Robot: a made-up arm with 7 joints. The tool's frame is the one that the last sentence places.
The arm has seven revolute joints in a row. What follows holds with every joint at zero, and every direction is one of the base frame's. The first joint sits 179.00 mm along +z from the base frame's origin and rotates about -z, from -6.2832 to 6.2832 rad. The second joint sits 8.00 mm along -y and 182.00 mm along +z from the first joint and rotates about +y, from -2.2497 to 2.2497 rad. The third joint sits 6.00 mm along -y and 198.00 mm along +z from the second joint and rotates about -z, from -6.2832 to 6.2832 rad. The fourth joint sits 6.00 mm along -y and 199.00 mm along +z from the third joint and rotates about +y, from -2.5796 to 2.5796 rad. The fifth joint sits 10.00 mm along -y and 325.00 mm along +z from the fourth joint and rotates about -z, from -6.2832 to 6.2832 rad. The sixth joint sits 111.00 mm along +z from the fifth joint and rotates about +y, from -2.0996 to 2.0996 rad. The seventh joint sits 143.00 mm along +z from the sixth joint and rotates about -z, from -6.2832 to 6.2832 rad. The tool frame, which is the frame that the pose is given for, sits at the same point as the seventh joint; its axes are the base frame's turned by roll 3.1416, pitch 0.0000 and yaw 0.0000 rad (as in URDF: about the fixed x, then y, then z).
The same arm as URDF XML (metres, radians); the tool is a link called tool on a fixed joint. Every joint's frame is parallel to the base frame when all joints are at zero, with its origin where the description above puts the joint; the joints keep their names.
<robot name="arm">
  <joint name="joint 1" type="revolute">
    <parent link="base"/>
    <child link="link1"/>
    <origin xyz="0.0000 0.0000 0.1790" rpy="0.0000 0.0000 0.0000"/>
    <axis xyz="0 0 -1"/>
    <limit lower="-6.2832" upper="6.2832"/>
  </joint>
  <joint name="joint 2" type="revolute">
    <parent link="link1"/>
    <child link="link2"/>
    <origin xyz="0.0000 -0.0080 0.1820" rpy="0.0000 0.0000 0.0000"/>
    <axis xyz="0 1 0"/>
    <limit lower="-2.2497" upper="2.2497"/>
  </joint>
  <joint name="joint 3" type="revolute">
    <parent link="link2"/>
    <child link="link3"/>
    <origin xyz="0.0000 -0.0060 0.1980" rpy="0.0000 0.0000 0.0000"/>
    <axis xyz="0 0 -1"/>
    <limit lower="-6.2832" upper="6.2832"/>
  </joint>
  <joint name="joint 4" type="revolute">
    <parent link="link3"/>
    <child link="link4"/>
    <origin xyz="0.0000 -0.0060 0.1990" rpy="0.0000 0.0000 0.0000"/>
    <axis xyz="0 1 0"/>
    <limit lower="-2.5796" upper="2.5796"/>
  </joint>
  <joint name="joint 5" type="revolute">
    <parent link="link4"/>
    <child link="link5"/>
    <origin xyz="0.0000 -0.0100 0.3250" rpy="0.0000 0.0000 0.0000"/>
    <axis xyz="0 0 -1"/>
    <limit lower="-6.2832" upper="6.2832"/>
  </joint>
  <joint name="joint 6" type="revolute">
    <parent link="link5"/>
    <child link="link6"/>
    <origin xyz="0.0000 0.0000 0.1110" rpy="0.0000 0.0000 0.0000"/>
    <axis xyz="0 1 0"/>
    <limit lower="-2.0996" upper="2.0996"/>
  </joint>
  <joint name="joint 7" type="revolute">
    <parent link="link6"/>
    <child link="link7"/>
    <origin xyz="0.0000 0.0000 0.1430" rpy="0.0000 0.0000 0.0000"/>
    <axis xyz="0 0 -1"/>
    <limit lower="-6.2832" upper="6.2832"/>
  </joint>
  <joint name="tool_joint" type="fixed">
    <parent link="link7"/>
    <child link="tool"/>
    <origin xyz="0.0000 0.0000 0.0000" rpy="-3.1416 0.0000 0.0000"/>
  </joint>
  <link name="base"/>
  <link name="link1"/>
  <link name="link2"/>
  <link name="link3"/>
  <link name="link4"/>
  <link name="link5"/>
  <link name="link6"/>
  <link name="link7"/>
  <link name="tool"/>
</robot>

